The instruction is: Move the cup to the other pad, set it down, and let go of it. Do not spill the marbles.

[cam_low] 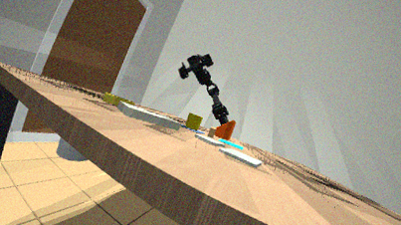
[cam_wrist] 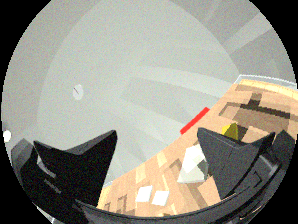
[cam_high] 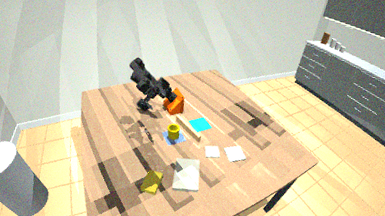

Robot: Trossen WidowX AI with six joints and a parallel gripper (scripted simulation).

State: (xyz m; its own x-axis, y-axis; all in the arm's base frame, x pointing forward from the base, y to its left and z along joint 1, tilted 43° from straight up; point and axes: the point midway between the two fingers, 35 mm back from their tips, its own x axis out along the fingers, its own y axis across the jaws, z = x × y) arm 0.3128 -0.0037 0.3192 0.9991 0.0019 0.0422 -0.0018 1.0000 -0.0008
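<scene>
Now: gripper tip 7 cm past the yellow cup, 11 cm to the right of it and 28 cm above it. Also, from my gripper tip: white block: 22 cm ahead, 6 cm to the left, 30 cm below; pale blue pad: 6 cm behind, 11 cm to the left, 33 cm below; wooden bar: 8 cm behind, 21 cm to the left, 30 cm below.
</scene>
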